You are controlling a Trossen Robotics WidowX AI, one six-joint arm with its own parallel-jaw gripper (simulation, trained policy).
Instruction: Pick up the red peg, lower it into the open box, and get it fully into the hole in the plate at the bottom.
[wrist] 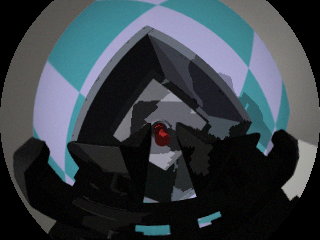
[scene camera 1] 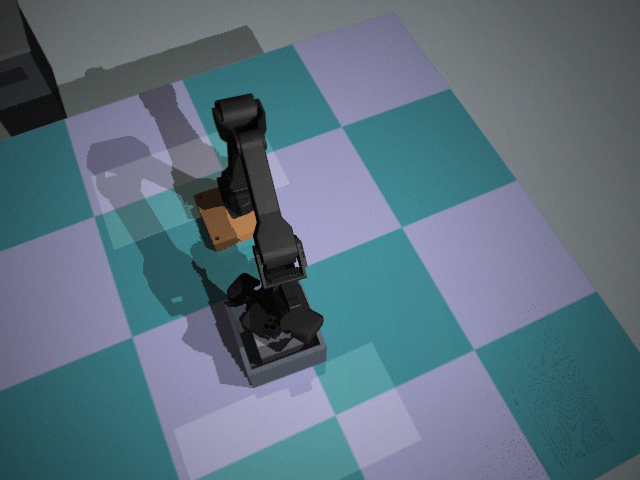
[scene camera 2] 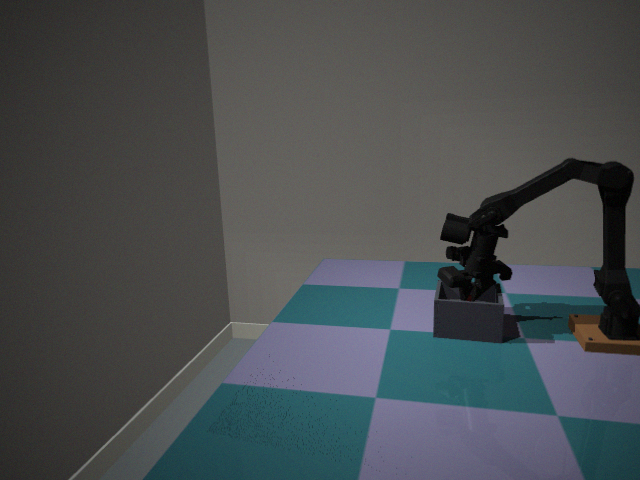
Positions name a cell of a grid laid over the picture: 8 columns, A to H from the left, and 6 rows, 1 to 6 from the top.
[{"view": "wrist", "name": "my gripper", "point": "E4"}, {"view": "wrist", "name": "dark grey box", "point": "D2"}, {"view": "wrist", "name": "plate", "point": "D3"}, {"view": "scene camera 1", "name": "my gripper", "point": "D5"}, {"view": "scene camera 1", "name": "plate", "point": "D5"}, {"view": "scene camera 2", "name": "my gripper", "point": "F4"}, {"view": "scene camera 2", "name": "dark grey box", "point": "F5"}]
